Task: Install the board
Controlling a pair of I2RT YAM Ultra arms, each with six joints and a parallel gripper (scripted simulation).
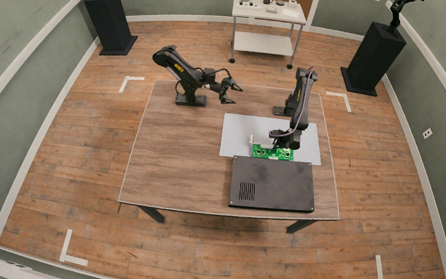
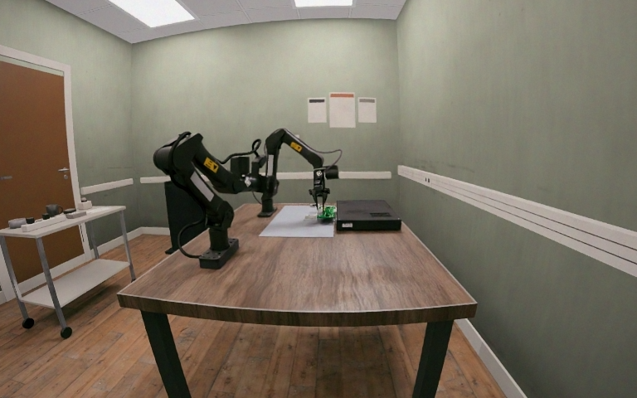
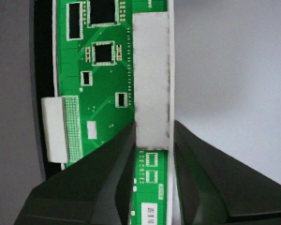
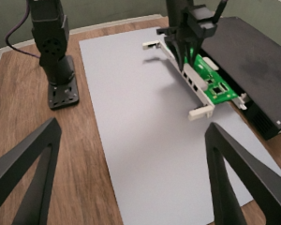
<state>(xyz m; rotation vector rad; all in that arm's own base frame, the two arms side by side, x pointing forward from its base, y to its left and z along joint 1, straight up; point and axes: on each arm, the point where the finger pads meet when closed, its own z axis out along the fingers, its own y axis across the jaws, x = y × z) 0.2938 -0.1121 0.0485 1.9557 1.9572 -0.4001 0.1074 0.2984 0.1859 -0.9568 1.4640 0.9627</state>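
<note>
The grey mat lies 80 mm behind my left hand and 60 mm below it. The rest, counted from my left hand: green board: 10 mm below; then black enclosure: 190 mm ahead, 20 mm below.
</note>
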